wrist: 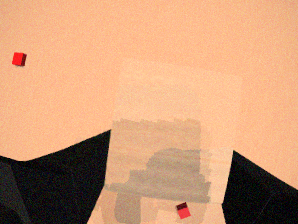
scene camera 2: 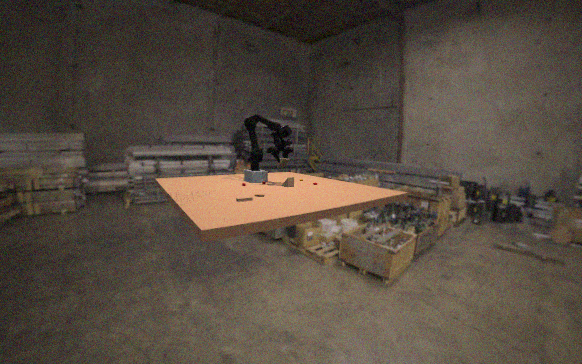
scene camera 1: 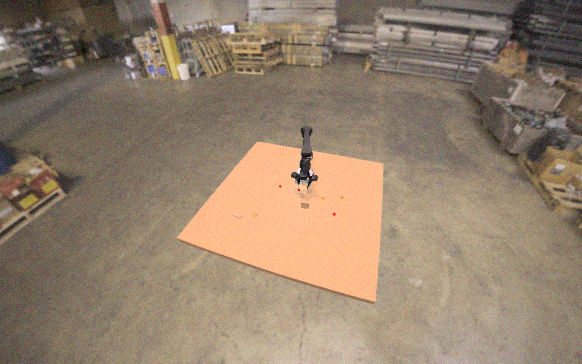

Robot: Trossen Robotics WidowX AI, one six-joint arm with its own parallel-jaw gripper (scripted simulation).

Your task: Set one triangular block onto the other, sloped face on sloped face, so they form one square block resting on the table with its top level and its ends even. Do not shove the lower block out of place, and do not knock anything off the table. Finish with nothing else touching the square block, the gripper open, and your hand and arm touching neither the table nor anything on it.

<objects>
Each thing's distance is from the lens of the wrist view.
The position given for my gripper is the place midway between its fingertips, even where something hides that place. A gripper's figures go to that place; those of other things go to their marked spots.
my gripper (wrist: 167, 143): 0.10 m
triangular wooden block (wrist: 173, 129): 0.08 m
</objects>
